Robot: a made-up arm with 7 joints.
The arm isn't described. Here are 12 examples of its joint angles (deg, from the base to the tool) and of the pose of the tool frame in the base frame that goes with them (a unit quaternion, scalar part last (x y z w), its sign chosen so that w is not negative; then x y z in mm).
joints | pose
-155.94 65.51 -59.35 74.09 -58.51 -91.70 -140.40 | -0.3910 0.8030 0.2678 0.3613 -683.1 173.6 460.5
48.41 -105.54 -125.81 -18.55 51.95 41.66 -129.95 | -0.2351 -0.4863 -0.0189 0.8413 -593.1 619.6 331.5
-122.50 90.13 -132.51 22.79 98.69 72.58 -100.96 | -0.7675 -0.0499 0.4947 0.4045 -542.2 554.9 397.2
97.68 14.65 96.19 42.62 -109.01 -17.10 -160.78 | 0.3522 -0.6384 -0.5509 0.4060 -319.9 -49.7 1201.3
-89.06 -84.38 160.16 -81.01 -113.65 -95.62 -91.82 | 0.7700 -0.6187 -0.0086 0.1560 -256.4 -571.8 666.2
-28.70 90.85 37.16 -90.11 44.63 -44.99 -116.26 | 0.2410 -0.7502 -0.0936 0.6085 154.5 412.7 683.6
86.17 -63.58 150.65 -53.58 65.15 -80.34 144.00 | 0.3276 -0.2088 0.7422 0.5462 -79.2 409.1 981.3
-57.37 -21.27 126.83 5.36 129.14 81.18 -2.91 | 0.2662 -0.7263 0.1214 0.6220 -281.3 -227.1 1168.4
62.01 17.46 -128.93 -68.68 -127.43 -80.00 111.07 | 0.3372 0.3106 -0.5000 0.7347 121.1 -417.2 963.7
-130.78 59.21 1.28 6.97 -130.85 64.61 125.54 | 0.5517 -0.3868 0.0742 0.7352 -487.5 478.1 895.1
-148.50 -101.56 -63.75 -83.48 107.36 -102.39 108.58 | -0.9708 0.2239 0.0339 0.0790 485.3 -168.2 130.8
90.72 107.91 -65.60 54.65 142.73 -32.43 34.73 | 0.7898 0.5303 0.2829 0.1227 324.9 -508.8 175.7
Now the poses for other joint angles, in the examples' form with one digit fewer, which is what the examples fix.
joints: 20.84 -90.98 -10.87 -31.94 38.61 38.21 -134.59
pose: 0.542 -0.729 -0.082 0.410 -825 207 309
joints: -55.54 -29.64 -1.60 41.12 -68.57 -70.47 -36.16
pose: 0.668 0.262 -0.287 0.635 7 -278 1143
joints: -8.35 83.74 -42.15 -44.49 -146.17 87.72 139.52
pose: 0.350 -0.423 -0.831 0.092 522 -87 724
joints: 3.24 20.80 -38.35 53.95 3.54 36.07 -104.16
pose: -0.286 0.432 -0.288 0.806 477 161 927
